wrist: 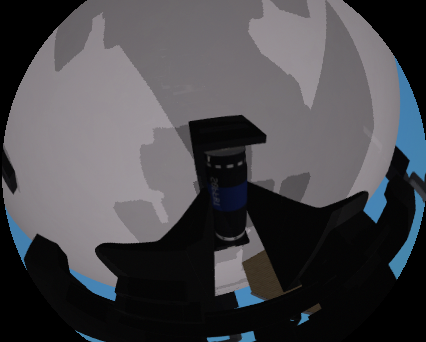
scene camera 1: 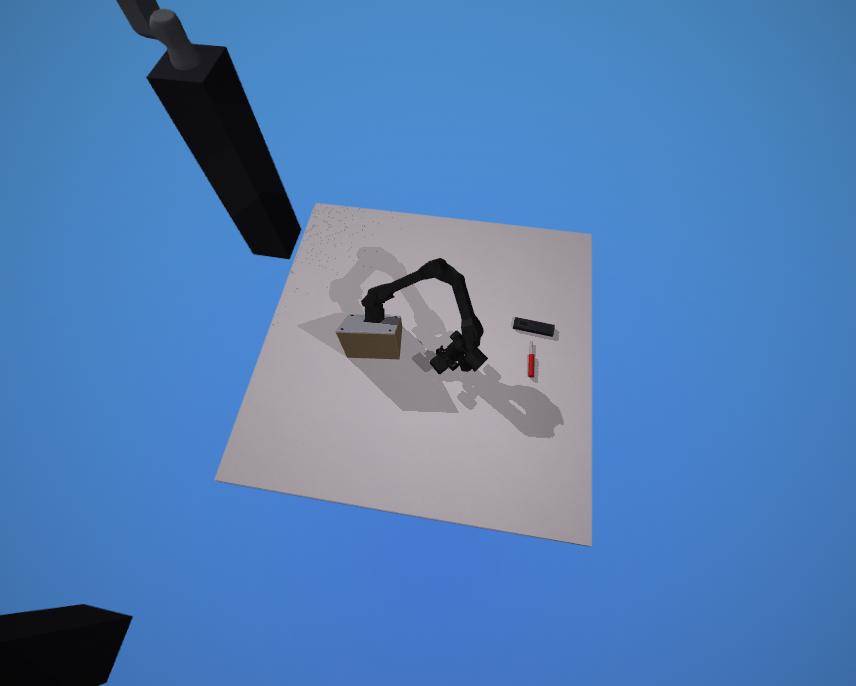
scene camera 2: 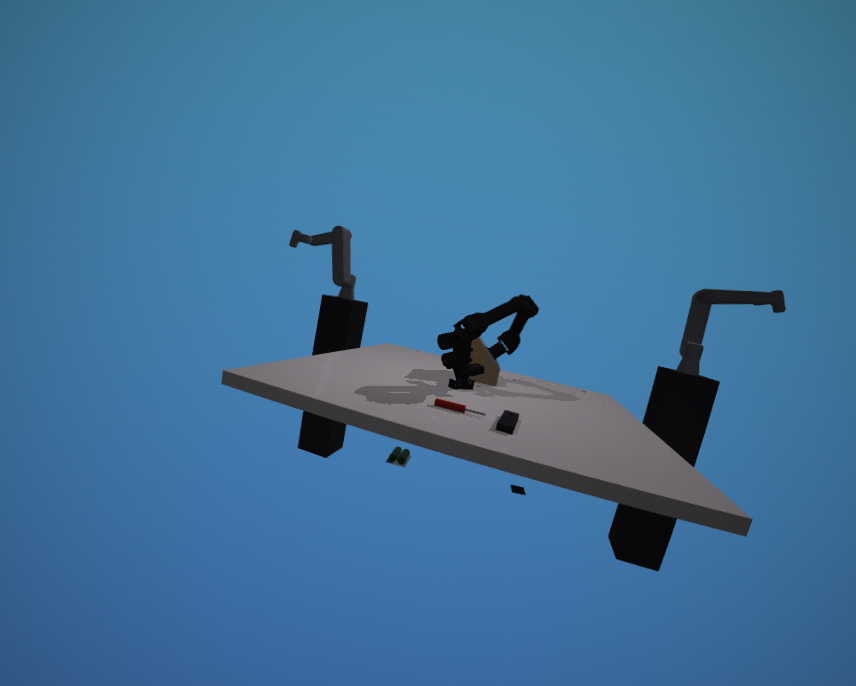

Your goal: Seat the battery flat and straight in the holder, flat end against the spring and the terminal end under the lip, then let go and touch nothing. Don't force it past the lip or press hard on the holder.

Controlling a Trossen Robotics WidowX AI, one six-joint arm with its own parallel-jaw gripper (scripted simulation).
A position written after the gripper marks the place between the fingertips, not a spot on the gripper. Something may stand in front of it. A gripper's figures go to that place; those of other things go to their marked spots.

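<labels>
There's a battery (wrist: 226,172) that's 0.08 m from the lens, and then you've got the gripper (wrist: 225,190) at 0.10 m from the lens.
</labels>
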